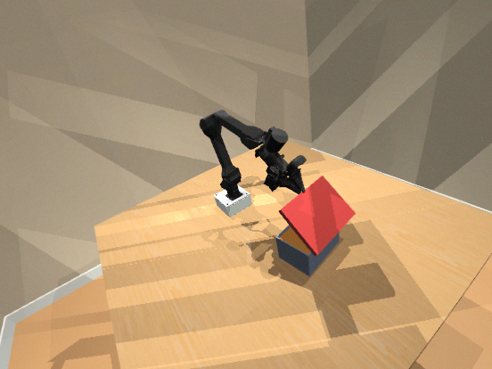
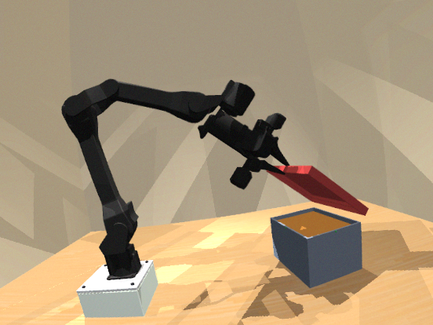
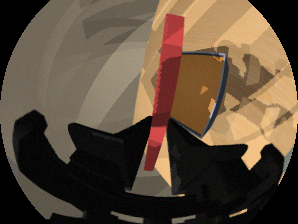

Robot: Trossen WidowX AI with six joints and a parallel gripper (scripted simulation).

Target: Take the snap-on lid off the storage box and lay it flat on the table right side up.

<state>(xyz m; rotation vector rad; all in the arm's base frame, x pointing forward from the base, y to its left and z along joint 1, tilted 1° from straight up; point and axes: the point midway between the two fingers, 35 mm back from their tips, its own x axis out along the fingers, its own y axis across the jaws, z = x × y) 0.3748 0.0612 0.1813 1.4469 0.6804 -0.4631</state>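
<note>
The red lid lies 60 mm ahead of my gripper tip, 10 mm to the left of it and 50 mm below it. Round my gripper tip: storage box (40 mm ahead, 30 mm to the right, 180 mm below).
</note>
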